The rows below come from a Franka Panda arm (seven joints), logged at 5 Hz.
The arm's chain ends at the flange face. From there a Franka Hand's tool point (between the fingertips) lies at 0.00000 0.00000 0.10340 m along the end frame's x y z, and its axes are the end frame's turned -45 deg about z.
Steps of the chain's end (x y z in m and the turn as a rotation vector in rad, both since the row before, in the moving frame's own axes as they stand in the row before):
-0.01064 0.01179 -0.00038 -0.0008 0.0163 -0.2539
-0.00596 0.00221 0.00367 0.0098 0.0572 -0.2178
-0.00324 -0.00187 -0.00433 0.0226 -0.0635 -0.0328
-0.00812 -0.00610 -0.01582 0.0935 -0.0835 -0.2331
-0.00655 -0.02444 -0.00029 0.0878 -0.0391 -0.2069
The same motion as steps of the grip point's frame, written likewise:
-0.01458 0.00191 -0.00039 -0.0121 0.0110 -0.2539
-0.00054 0.00025 0.00350 -0.0335 0.0474 -0.2178
-0.00406 -0.00985 -0.00456 0.0609 -0.0289 -0.0328
-0.00221 -0.02293 -0.01663 0.1252 0.0071 -0.2331
0.01522 -0.03148 -0.00077 0.0897 0.0344 -0.2069

